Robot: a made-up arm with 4 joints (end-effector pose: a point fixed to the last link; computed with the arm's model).
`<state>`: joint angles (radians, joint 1 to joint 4).
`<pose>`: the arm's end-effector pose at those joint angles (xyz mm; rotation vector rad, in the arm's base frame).
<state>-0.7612 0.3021 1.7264 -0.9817</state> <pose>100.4 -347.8 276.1 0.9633 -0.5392 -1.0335</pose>
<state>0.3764 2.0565 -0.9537 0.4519</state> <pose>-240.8 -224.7 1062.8 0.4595 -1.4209 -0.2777</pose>
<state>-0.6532 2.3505 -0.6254 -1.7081</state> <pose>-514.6 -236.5 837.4 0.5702 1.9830 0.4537</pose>
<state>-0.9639 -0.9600 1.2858 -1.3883</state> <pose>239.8 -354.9 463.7 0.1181 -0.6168 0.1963</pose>
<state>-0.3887 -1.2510 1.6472 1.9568</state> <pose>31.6 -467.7 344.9 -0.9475 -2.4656 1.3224</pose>
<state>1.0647 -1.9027 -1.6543 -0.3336</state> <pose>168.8 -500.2 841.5 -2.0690 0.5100 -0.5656</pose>
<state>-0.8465 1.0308 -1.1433 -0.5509</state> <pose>-472.8 -71.5 983.4 0.6481 -2.2904 1.7308</pose>
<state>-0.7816 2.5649 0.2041 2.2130</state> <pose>-291.6 -442.1 565.8 1.2436 -0.6949 1.4657</pose>
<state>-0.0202 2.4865 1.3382 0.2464</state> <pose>-25.2 -307.2 273.8 -1.8188 1.7430 0.7129</pose>
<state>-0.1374 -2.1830 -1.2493 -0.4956</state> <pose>-147.6 37.8 1105.7 -2.3720 -1.3385 -1.2470</pose>
